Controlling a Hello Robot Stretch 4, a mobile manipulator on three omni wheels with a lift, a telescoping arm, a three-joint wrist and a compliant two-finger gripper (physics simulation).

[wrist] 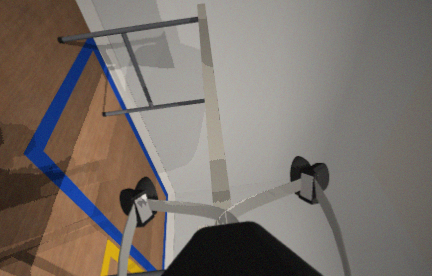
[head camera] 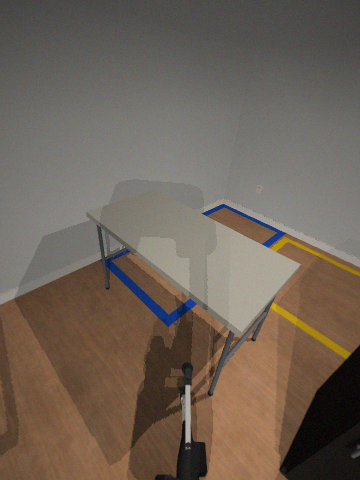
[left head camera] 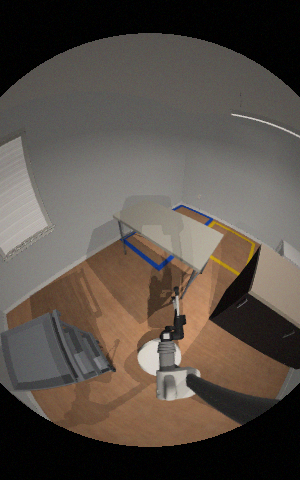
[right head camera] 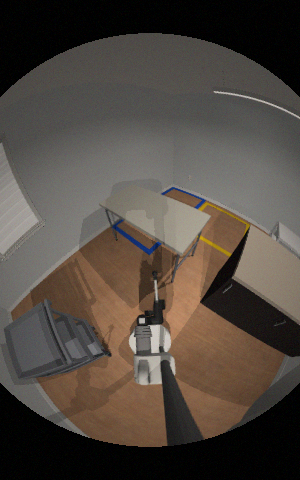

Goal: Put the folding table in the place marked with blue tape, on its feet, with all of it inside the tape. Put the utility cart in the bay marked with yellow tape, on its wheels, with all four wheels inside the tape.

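Frame: origin at the robot's base, x back, y right, z up, level; centimetres.
Where they show: gripper, fingertip midpoint: (wrist: 223, 182) (head camera: 185, 375) (left head camera: 174, 291) (right head camera: 154, 275); robot's base at its link origin: (left head camera: 158, 355) (right head camera: 150, 339).
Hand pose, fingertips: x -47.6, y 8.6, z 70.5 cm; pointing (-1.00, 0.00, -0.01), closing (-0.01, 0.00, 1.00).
Observation:
Each offset is from my fingertips to the centre of the thing. "spot": to the spot under its first point.
The folding table (head camera: 260, 270) (left head camera: 205, 245) (right head camera: 185, 220) (wrist: 207, 75) stands upright on its feet, partly over the blue tape @[spot: dy -29.1, dx -96.8, dz -73.1 cm] (head camera: 140, 294) (left head camera: 142, 256) (right head camera: 132, 240) (wrist: 62, 97). Its two near-end feet and a left foot are outside the tape. My gripper (head camera: 187, 367) (left head camera: 176, 289) (right head camera: 155, 274) (wrist: 223, 182) is open and empty, rolled on its side, in front of the table's long side. In the wrist view the tabletop edge shows between the fingers, beyond them. The grey utility cart @[spot: dy -89.1, dx +62.0, dz +6.1 cm] (left head camera: 35, 355) (right head camera: 35, 340) stands at the left, away from the yellow tape (head camera: 310, 330) (left head camera: 225, 265) (right head camera: 215, 245) (wrist: 106, 255).
A dark cabinet (head camera: 330, 415) (left head camera: 265, 325) (right head camera: 250, 305) with a beige top stands at the right, close to the yellow bay. Grey walls meet in the corner behind the table. A window with a blind @[spot: dy -156.5, dx -57.3, dz +56.6 cm] (left head camera: 22, 200) (right head camera: 15, 205) is on the left wall.

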